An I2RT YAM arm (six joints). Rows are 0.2 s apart.
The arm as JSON. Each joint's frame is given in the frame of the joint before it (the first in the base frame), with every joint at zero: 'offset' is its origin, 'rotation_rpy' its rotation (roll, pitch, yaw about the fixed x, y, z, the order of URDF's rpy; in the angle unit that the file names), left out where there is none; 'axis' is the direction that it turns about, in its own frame. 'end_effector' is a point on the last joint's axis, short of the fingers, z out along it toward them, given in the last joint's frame.
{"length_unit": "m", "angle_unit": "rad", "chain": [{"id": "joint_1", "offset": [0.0, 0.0, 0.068], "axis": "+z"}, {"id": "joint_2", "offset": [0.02, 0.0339, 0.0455], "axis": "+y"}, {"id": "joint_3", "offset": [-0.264, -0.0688, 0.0], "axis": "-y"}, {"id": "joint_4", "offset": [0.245, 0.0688, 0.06], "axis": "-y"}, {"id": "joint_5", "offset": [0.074, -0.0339, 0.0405], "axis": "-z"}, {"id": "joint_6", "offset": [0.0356, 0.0, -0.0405], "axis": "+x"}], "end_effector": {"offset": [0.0, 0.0, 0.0], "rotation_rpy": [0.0, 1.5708, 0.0]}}
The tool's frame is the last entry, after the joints.
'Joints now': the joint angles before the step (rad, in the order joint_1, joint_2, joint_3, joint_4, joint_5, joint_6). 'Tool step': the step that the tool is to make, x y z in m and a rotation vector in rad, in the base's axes. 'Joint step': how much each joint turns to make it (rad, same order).
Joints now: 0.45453, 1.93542, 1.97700, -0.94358, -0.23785, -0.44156
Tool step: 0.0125, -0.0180, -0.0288, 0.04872, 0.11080, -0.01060
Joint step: -0.05877, 0.02127, -0.07124, 0.01582, -0.10110, 0.01486
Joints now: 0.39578, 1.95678, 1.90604, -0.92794, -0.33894, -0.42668
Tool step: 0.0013, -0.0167, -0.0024, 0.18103, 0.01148, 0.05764
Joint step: -0.05335, -0.04495, -0.09659, 0.11157, -0.20519, 0.01188
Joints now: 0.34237, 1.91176, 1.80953, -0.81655, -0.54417, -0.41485
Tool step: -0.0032, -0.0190, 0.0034, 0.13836, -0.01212, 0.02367
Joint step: -0.05113, -0.05889, -0.09222, 0.10466, -0.14612, 0.02859
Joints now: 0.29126, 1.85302, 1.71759, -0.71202, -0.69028, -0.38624
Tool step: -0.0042, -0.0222, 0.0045, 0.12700, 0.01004, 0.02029
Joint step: -0.05941, -0.05035, -0.06956, 0.06813, -0.14603, 0.03711
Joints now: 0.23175, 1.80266, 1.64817, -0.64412, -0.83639, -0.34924
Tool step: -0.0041, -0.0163, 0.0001, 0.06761, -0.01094, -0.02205
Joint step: -0.04148, -0.04730, -0.07901, 0.09474, -0.05828, 0.05009
